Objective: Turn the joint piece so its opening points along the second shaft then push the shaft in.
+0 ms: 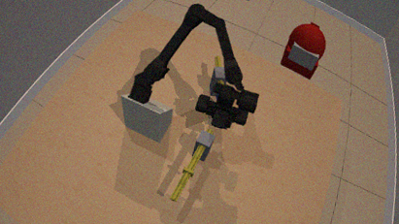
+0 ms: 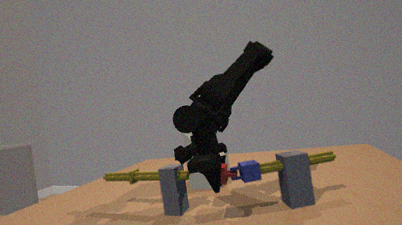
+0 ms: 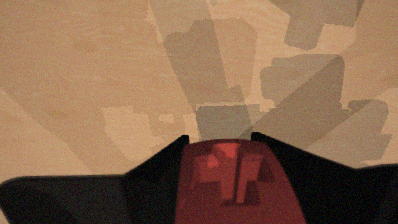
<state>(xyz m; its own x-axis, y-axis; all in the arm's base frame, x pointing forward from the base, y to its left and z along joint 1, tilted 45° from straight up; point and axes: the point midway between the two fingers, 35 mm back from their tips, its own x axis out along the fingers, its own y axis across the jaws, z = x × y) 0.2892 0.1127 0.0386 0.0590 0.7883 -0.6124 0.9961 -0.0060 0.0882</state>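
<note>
My gripper tip is now 4 cm below the red joint piece and 1 cm to the right of it.
</note>
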